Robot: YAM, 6 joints.
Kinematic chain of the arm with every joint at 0, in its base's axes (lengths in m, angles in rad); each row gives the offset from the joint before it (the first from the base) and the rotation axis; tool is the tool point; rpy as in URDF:
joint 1: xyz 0 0 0.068 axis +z
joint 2: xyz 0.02 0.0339 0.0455 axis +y
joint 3: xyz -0.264 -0.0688 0 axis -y
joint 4: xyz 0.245 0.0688 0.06 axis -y
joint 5: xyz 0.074 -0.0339 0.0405 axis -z
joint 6: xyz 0.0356 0 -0.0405 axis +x
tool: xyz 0 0 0 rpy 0 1.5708 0
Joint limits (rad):
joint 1: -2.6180..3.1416
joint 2: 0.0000..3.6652
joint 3: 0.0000..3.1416
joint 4: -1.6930..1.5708
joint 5: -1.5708..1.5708
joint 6: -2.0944..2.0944
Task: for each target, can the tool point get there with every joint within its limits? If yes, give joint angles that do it. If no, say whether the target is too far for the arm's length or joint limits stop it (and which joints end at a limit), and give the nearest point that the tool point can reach.
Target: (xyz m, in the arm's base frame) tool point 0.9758 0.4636 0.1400
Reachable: no: too far | nearest point 0.5832 0.2771 0.1291 | short by 0.435 m
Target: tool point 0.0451 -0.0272 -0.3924
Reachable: no: joint limits stop it (at a limit: joint 2) | nearest point 0.0691 -0.0417 -0.3390 | short by 0.060 m
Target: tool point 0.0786 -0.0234 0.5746
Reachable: yes | joints 2.4840 0.5655 1.5917 -0.0267 0.9768 1.0360
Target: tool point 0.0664 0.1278 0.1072
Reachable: yes | joints 1.2668 1.7384 0.5758 -1.2576 0.7809 1.2339
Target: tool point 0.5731 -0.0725 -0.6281
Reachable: no: too far | nearest point 0.4172 -0.0528 -0.3369 | short by 0.331 m
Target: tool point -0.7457 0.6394 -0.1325
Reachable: no: too far | nearest point -0.4755 0.4077 -0.0415 | short by 0.367 m
